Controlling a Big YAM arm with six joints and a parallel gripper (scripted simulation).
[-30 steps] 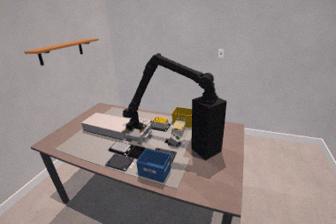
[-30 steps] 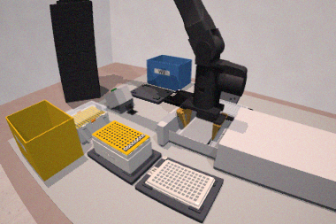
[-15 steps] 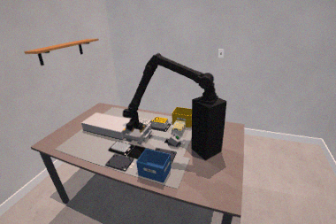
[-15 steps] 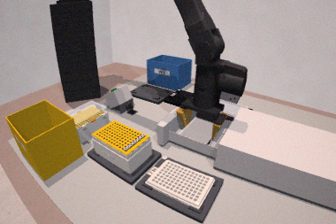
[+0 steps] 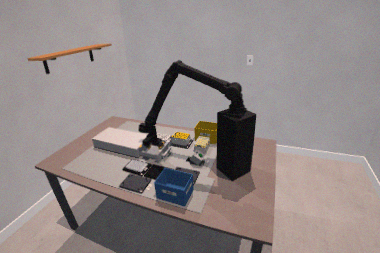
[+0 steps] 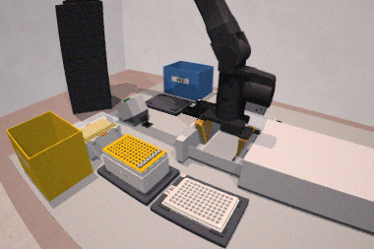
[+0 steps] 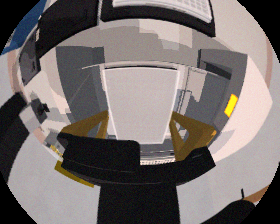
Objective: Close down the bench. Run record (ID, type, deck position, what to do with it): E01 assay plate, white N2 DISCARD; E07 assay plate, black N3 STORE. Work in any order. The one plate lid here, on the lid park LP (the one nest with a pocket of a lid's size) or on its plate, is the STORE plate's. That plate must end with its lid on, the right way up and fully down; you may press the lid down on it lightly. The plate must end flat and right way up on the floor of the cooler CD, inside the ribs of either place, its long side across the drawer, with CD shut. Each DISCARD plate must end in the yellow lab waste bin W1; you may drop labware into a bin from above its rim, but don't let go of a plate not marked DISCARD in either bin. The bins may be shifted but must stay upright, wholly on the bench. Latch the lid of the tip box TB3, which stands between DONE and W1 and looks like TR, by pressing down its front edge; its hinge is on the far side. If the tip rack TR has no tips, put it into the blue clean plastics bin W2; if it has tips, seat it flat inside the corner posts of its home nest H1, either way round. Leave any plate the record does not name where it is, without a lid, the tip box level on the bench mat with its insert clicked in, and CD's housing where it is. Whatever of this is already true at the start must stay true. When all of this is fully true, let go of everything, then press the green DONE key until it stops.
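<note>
My hand is right at the plate lid. From my hand the other things lie so: cooler drawer: 40 mm ahead, 10 mm to the left; black plate: right at my hand; tip rack TR: 210 mm to the right, 100 mm behind, 30 mm above.
</note>
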